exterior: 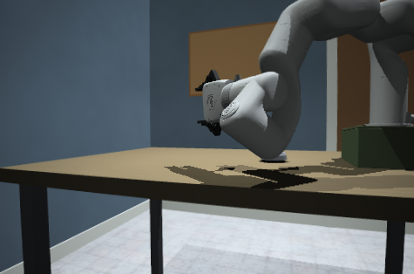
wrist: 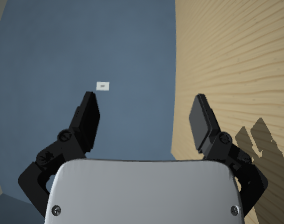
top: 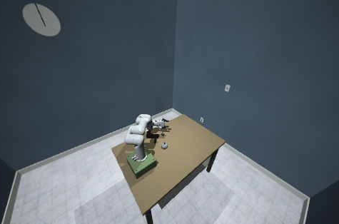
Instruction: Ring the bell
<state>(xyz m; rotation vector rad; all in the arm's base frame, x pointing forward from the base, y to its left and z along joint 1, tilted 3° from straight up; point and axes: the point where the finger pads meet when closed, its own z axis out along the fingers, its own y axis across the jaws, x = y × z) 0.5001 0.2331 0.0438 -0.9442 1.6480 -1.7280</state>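
My hand is 170 mm past the bell button, 180 mm to the left of it and 120 mm above it. From my hand the other things lie so: bell (170 mm behind, 180 mm to the right, 130 mm below).
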